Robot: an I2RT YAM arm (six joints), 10 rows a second.
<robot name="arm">
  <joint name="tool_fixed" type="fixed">
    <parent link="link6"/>
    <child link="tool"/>
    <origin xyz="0 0 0" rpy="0 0 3.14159"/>
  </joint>
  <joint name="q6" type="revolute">
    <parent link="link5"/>
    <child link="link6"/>
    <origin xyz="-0.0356 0 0.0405" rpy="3.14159 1.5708 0"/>
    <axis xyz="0 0 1"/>
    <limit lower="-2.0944" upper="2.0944"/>
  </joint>
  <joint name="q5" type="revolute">
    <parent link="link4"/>
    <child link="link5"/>
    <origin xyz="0.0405 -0.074 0.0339" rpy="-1.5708 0 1.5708"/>
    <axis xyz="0 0 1"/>
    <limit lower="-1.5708" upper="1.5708"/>
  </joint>
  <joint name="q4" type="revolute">
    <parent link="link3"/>
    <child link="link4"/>
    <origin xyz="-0.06 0.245 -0.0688" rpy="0 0 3.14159"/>
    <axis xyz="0 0 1"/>
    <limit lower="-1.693" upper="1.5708"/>
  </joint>
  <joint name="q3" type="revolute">
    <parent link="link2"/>
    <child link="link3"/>
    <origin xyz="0 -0.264 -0.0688" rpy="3.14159 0 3.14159"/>
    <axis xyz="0 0 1"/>
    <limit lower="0" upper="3.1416"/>
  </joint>
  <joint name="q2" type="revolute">
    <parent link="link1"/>
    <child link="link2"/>
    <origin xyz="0.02 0.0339 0.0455" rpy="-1.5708 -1.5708 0"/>
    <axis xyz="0 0 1"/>
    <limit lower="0" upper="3.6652"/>
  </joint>
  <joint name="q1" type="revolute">
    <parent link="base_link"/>
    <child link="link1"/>
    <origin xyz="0 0 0.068" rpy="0 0 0"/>
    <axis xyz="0 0 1"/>
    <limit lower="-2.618" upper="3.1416"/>
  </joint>
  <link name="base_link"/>
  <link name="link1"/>
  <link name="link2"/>
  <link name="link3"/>
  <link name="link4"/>
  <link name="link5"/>
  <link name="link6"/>
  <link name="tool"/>
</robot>
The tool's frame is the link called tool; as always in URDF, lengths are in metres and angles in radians.
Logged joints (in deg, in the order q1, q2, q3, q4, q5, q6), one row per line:
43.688 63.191 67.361 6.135 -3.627 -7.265
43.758 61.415 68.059 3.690 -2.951 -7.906
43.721 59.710 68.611 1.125 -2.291 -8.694
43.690 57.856 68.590 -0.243 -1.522 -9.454
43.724 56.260 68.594 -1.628 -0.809 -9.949
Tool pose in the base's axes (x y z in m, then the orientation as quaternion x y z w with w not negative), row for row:
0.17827 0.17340 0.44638 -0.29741 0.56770 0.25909 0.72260
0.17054 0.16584 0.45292 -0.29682 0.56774 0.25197 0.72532
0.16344 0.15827 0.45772 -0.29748 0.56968 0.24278 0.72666
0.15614 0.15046 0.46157 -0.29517 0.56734 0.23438 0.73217
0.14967 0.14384 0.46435 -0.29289 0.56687 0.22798 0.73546
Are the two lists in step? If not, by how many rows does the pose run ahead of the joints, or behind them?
They are in step.
